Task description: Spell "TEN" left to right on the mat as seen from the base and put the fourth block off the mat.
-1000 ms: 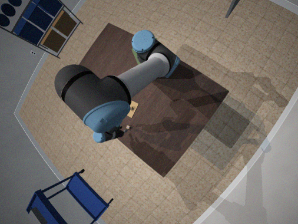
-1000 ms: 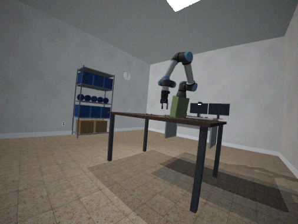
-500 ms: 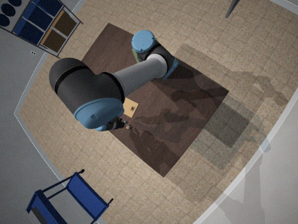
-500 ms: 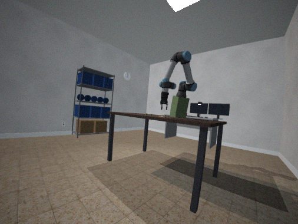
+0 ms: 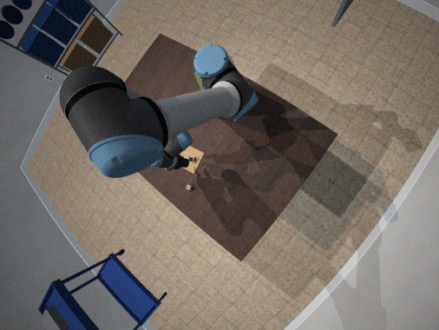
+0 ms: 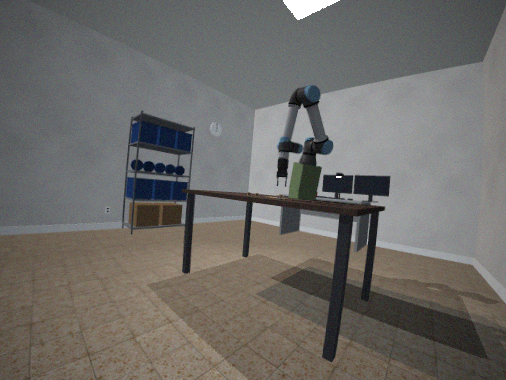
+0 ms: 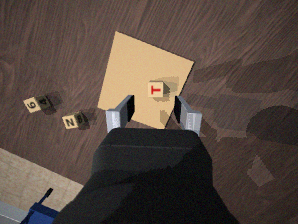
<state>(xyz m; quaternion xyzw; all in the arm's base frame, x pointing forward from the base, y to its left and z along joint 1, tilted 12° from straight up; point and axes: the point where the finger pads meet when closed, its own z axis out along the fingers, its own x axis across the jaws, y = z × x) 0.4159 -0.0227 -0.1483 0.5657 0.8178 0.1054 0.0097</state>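
Now: the tan mat 30 mm to the right of my hand and 100 mm below it. From my hand the other things lie so: N block: 110 mm ahead, 130 mm to the right, 90 mm below.
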